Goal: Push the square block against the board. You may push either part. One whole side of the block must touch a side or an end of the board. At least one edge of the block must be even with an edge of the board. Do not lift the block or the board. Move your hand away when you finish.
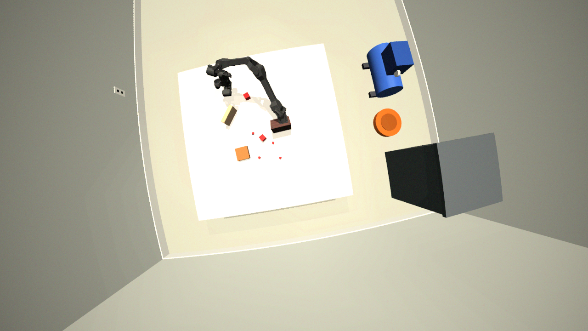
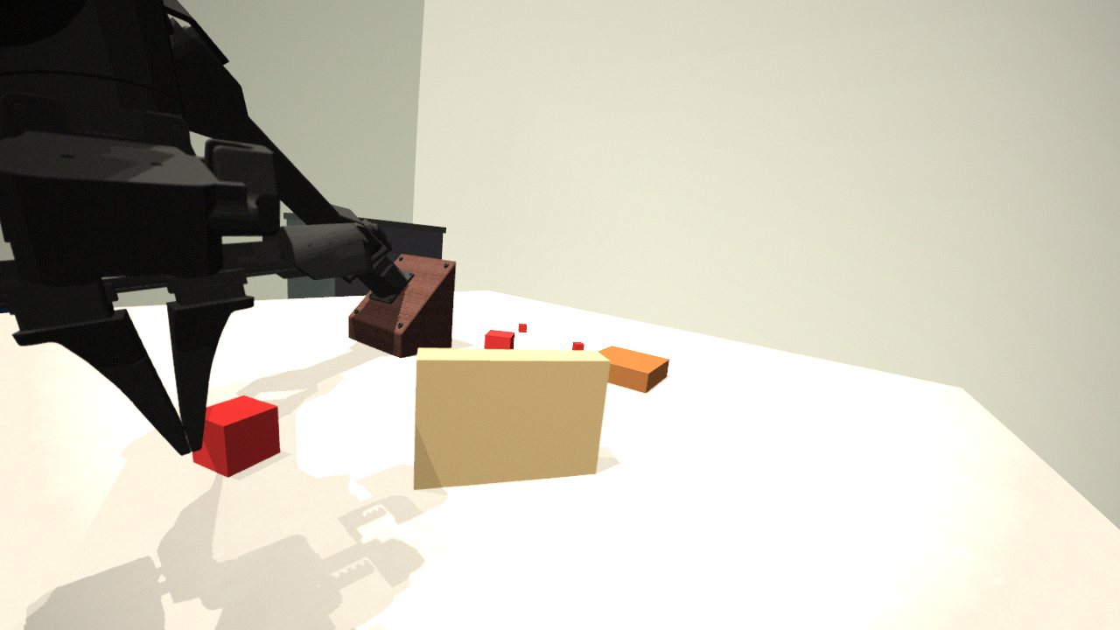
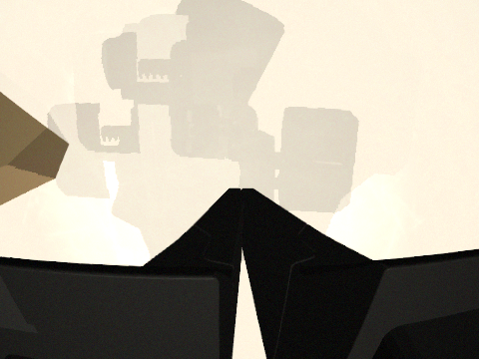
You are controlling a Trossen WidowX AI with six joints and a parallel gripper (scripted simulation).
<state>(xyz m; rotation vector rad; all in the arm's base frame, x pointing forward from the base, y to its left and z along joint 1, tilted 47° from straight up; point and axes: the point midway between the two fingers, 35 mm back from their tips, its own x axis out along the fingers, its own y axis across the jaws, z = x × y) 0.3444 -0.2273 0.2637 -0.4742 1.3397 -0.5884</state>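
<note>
My gripper tip is now 18 cm to the right of the board, 5 cm short of it and 2 cm above it. From my gripper tip the other things lie so: square block: 49 cm to the left, 6 cm below, 2 cm ahead.
</note>
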